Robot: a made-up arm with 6 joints. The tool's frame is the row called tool. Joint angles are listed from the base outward. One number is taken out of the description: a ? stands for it. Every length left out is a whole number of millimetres.
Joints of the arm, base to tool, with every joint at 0 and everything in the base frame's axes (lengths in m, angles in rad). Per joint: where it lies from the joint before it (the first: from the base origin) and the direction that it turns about. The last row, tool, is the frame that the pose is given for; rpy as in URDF.
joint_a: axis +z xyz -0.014 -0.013 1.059
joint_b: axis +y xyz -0.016 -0.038 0
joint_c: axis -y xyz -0.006 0 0.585
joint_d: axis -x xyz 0.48 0 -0.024
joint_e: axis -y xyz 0 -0.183 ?
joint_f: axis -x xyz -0.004 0 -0.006
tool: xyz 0 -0.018 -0.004 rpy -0.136 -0.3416 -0.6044
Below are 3 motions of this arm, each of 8 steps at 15 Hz.
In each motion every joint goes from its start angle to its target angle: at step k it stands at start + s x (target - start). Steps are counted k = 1, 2, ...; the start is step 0. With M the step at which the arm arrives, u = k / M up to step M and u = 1 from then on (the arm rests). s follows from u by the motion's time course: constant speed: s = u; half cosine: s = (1 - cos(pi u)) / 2; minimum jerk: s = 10 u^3 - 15 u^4 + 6 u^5.
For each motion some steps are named. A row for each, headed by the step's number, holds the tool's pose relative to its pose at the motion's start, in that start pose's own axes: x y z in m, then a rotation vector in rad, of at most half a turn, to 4 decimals.
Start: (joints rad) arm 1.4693 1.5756 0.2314 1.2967 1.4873 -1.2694
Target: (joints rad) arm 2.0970 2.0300 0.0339 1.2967 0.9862 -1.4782
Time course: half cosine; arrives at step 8
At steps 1, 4, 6, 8:
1: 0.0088 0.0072 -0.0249 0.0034 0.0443 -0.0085
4: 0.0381 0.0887 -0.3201 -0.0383 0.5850 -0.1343
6: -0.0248 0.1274 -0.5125 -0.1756 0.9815 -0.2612
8: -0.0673 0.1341 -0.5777 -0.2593 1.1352 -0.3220

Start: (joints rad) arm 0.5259 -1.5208 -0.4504 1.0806 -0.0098 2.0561
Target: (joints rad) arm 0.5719 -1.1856 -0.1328 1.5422 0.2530 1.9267
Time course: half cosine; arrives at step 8
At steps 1, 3, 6, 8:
1: 0.0051 0.0028 -0.0056 -0.0140 -0.0022 -0.0056
3: 0.0437 0.0225 -0.0418 -0.1117 -0.0217 -0.0499
6: 0.1328 0.0602 -0.0970 -0.2957 -0.0810 -0.1593
8: 0.1590 0.0697 -0.1075 -0.3418 -0.1017 -0.1926

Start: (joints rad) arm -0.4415 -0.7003 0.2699 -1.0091 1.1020 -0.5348
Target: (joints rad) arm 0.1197 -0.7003 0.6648 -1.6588 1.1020 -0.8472
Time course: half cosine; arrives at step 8
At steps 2, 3, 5, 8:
2: -0.0133 0.0071 -0.0229 0.1363 0.0831 -0.1470
3: -0.0293 0.0205 -0.0456 0.2871 0.1707 -0.3135
5: -0.0643 0.0750 -0.0837 0.6423 0.3553 -0.7218
8: -0.0786 0.1383 -0.0946 0.9276 0.4754 -1.0664

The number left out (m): 0.022
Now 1 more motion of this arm.
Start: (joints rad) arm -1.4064 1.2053 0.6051 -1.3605 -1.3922 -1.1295
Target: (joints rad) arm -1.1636 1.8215 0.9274 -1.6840 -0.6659 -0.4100
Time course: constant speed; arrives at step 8
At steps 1, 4, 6, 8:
1: 0.0487 0.0259 0.0336 -0.0143 -0.0515 0.0622
4: 0.2078 0.0789 0.1311 -0.0194 -0.2434 0.2116
6: 0.3204 0.0914 0.1930 0.0019 -0.4010 0.2711
8: 0.4338 0.0843 0.2521 0.0357 -0.5789 0.2911

